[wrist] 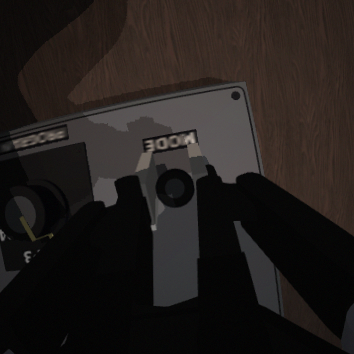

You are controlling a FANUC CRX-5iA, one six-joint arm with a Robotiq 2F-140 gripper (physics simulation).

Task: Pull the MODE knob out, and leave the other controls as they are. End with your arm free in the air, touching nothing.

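Places are measured from the arm's base along level axes (x ahead, y up, z right), in centimetres.
Where they show: gripper, between the fingertips: (pixel 172 165).
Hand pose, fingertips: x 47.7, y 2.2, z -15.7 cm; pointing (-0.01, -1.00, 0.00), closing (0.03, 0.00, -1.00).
Note:
After its pixels a point has its place.
The MODE knob (pixel 175 188) @[z -15.8, x 48.3, y 5.4 cm] is a round black knob with a dark grey centre. It stands below the upside-down MODE label (pixel 170 142) @[z -15.8, x 46.5, y -0.1 cm] in the wrist view. My gripper (pixel 172 165) @[z -15.7, x 47.7, y 2.2 cm] is shut on the knob, with one pale grey finger pad at its left side and the other at its right side. The right pad shows in part beside the black finger. The pads' upper ends overlap the lower edge of the label.
The grey control panel (pixel 226 132) @[z -20.3, x 46.7, y -0.1 cm] has its corner with a dark screw at the upper right. At the left is the PROGRAM dial (pixel 22 212) @[z -4.0, x 48.2, y 4.2 cm] on a black plate (pixel 70 162) @[z -7.3, x 46.2, y 0.1 cm], partly behind the gripper's linkage. A wooden table (pixel 300 90) @[z -30.3, x 45.4, y -7.5 cm] lies around the panel.

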